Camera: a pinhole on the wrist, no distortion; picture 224 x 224 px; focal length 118.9 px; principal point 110.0 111.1 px. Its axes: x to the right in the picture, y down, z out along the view. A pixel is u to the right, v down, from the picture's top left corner.
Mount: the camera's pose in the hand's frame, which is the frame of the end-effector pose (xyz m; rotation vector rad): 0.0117 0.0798 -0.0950 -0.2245 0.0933 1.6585
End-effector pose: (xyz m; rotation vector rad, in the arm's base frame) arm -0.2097 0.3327 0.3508 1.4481 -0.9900 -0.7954
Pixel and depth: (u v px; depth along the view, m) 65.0 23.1 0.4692
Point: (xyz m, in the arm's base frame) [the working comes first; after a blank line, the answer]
In the camera's frame: -0.1776 -0.3473 0.4692

-0.4600 -0.1431 0.3542
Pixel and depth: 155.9 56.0 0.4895
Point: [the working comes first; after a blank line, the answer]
In the camera's frame: 0.1890 -0.2268 0.4895

-0.5133 0.0247 0.6981
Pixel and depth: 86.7 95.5 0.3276
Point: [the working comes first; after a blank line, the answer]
In the camera's frame: -0.0642 -0.0430 0.3276

-0.4257 0.2052 0.4086
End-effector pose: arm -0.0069 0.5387 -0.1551 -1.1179 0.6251 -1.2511
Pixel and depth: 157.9 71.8 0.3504
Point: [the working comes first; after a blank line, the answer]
In the camera's frame: 0.1412 -0.1158 0.3504

0.3362 0.5107 -0.3233
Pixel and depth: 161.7 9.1 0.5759
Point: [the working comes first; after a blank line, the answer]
In the camera's frame: 0.2504 -0.4940 0.5759

0.7003 0.2408 -0.3437
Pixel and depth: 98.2 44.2 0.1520
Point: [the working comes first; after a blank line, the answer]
In the camera's frame: -0.0151 -0.0855 0.1520

0.1124 0.4715 -0.2091
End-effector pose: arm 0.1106 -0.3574 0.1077 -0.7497 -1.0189 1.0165
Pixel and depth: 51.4 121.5 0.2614
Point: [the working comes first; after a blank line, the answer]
In the camera's frame: -0.1288 0.0229 0.2614

-0.0663 -0.3698 0.1645
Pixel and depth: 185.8 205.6 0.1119
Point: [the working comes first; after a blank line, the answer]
In the camera's frame: 0.0713 0.0889 0.1119

0.0487 -0.3853 -0.0664
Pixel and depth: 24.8 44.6 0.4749
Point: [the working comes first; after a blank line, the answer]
In the camera's frame: -0.3403 -0.2656 0.4749

-0.2272 -0.1410 0.4731
